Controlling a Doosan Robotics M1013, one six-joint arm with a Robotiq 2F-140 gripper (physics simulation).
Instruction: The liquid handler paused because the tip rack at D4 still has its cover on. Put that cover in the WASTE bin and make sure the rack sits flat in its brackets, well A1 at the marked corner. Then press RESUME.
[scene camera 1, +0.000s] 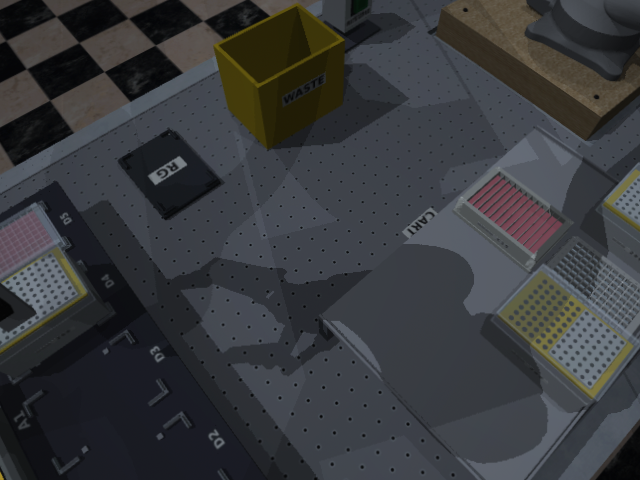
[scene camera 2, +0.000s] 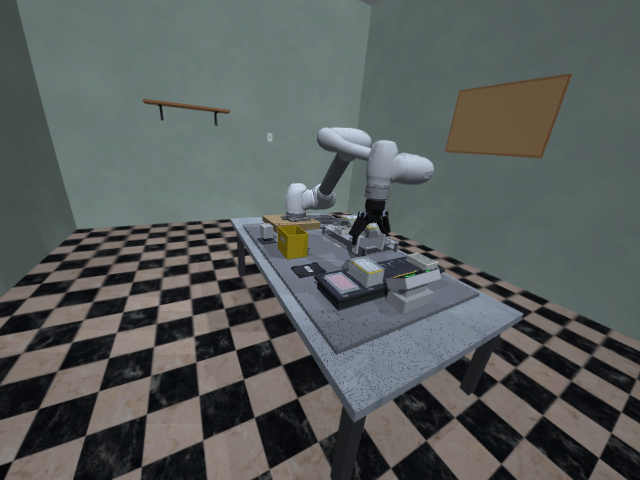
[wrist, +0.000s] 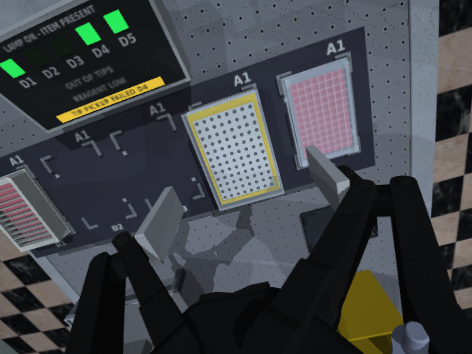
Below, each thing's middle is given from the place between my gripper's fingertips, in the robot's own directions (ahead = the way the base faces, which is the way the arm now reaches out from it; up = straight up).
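Labels:
Black RG pad (scene camera 1: 171, 176): my hand 18 cm above it, 26 cm past it, 11 cm to the left of it. Yellow WASTE bin (scene camera 2: 292, 240), from my hand: 12 cm below, 48 cm behind, 7 cm to the right.

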